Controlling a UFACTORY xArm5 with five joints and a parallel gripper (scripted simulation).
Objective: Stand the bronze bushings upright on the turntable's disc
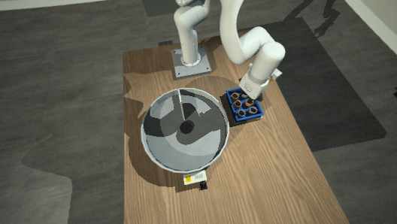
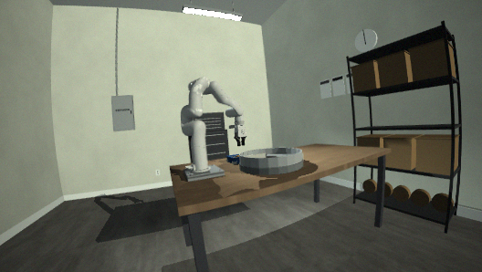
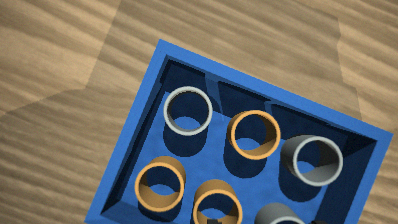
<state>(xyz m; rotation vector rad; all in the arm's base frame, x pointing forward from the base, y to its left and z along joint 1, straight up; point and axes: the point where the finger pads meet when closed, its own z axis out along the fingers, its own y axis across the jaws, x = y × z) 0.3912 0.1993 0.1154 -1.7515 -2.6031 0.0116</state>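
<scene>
The blue crate lies 1 cm behind my hand, 2 cm to the left of it and 12 cm below it. Round my hand: grey turntable disc (6 cm ahead, 32 cm to the right, 10 cm below).
</scene>
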